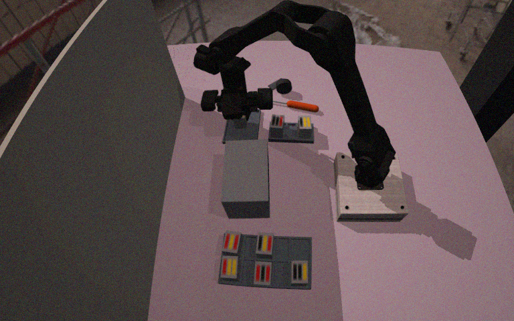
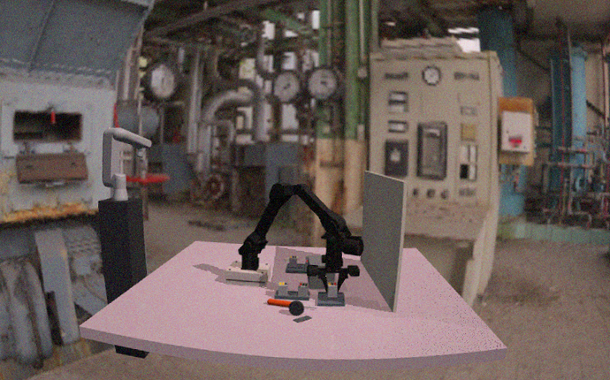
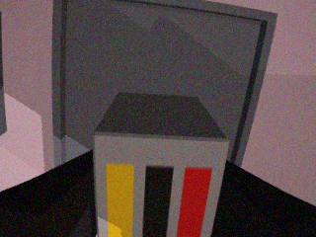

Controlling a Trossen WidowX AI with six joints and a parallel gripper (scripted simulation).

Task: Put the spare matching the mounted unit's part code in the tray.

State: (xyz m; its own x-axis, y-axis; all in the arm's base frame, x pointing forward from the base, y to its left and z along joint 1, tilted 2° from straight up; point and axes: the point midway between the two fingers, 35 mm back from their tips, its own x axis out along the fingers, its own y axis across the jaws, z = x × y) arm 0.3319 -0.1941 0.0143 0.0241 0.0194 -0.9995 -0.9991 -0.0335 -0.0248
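The flat grey tray is 3 cm below my gripper tip. Round my gripper tip: upright grey panel: 22 cm to the left, 19 cm ahead, 19 cm above; then black round part: 15 cm to the right, 12 cm behind, 1 cm below; then grey box: 21 cm to the left, 4 cm behind, 2 cm above.
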